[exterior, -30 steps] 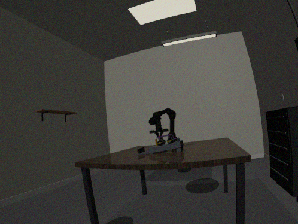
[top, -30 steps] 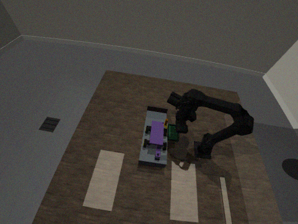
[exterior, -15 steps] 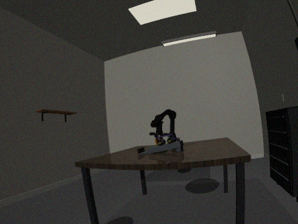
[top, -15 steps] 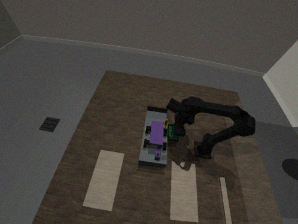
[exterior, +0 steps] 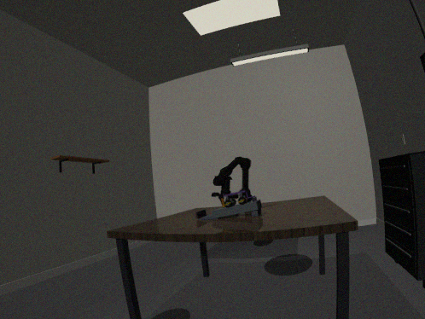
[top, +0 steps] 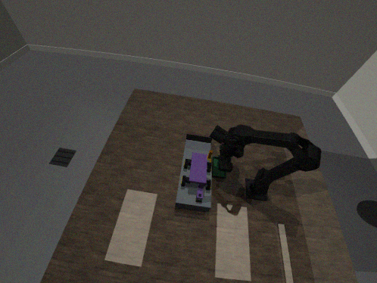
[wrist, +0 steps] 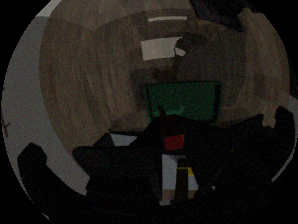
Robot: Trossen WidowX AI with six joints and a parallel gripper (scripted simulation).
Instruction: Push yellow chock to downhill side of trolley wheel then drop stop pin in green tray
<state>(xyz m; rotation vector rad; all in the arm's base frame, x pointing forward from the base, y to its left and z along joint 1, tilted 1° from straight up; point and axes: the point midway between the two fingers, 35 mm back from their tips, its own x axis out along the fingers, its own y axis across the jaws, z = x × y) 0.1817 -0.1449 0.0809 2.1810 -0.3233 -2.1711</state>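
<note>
My gripper tip is 80 mm short of the yellow chock, 30 mm to the right of it and 30 mm below it. Also, from my gripper tip: red-headed stop pin right at my gripper tip; dark raised ramp end 110 mm ahead, 140 mm to the right, 20 mm below; purple trolley 140 mm ahead, 120 mm to the left, 60 mm above.
</note>
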